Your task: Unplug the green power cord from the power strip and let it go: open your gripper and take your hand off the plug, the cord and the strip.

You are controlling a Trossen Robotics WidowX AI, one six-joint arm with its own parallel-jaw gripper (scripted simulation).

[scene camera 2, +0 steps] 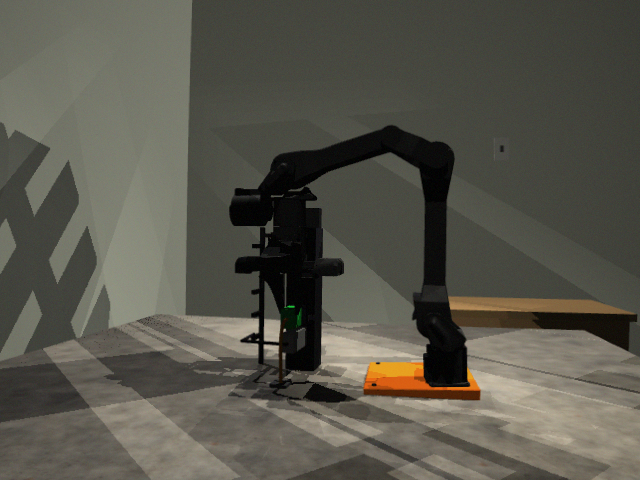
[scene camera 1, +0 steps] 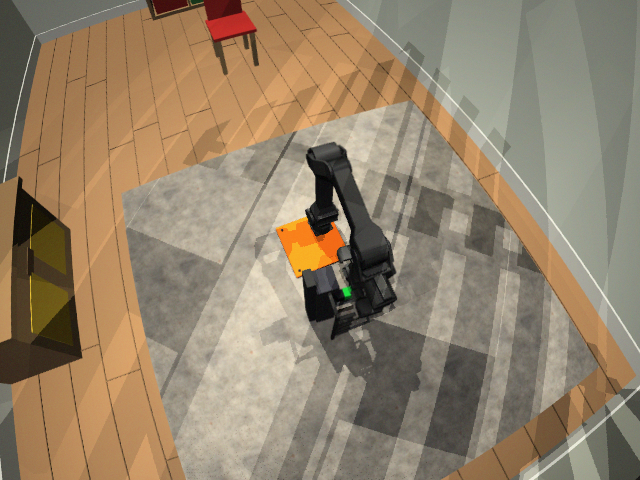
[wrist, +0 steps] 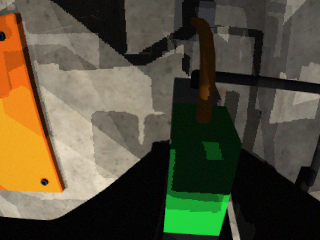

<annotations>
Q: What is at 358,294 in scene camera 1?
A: My gripper.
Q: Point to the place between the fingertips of my gripper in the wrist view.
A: At 200,156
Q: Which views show my gripper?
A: Scene camera 2, scene camera 1 and the wrist view: all of them.
</annotations>
